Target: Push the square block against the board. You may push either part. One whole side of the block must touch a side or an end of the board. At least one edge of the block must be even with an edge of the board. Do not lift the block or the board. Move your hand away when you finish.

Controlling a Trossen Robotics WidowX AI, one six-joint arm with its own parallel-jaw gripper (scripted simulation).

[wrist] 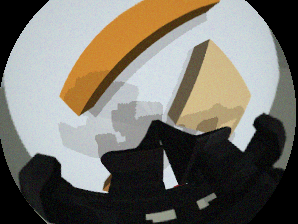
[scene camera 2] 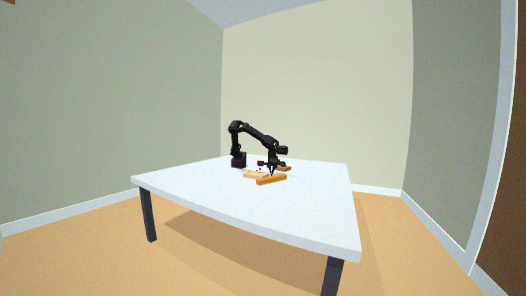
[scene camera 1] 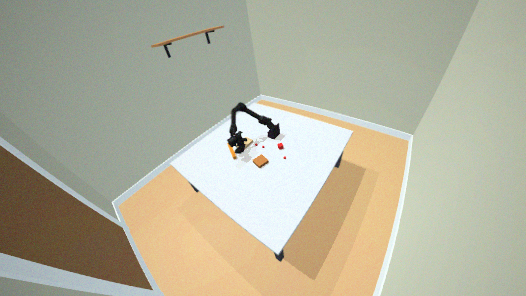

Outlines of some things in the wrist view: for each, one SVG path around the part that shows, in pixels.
The gripper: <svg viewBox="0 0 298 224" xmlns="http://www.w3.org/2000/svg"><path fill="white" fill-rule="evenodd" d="M285 127L281 120L266 113L255 116L253 128L257 132L241 152L229 141L231 127L190 135L154 120L136 148L102 155L101 163L112 175L108 193L78 189L61 177L59 160L41 153L21 168L20 192L49 224L153 224L153 220L145 220L145 213L172 209L176 220L154 224L247 224L277 188L267 171L274 167L278 157L281 159ZM216 194L217 197L209 201L209 206L198 209L200 205L197 204L197 200L208 197L208 194ZM164 149L165 155L169 159L169 164L172 165L170 168L173 169L177 183L181 186L173 186L173 188L165 189L164 180L162 180L164 179Z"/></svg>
A pale tan block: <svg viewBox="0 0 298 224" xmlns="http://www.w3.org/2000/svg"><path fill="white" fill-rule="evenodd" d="M208 39L194 47L192 57L190 57L188 67L186 67L185 76L182 77L180 88L178 88L176 95L174 95L176 99L174 99L172 107L169 109L168 116L176 125L196 129L198 132L208 133L213 131L213 129L216 131L216 129L221 127L231 127L230 139L231 133L234 132L235 127L237 127L242 119L243 113L245 113L251 93L247 89L241 73L238 72L238 69L235 69L234 64L231 64L229 57L225 55L225 52L221 51L217 44L214 44L213 40Z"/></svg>
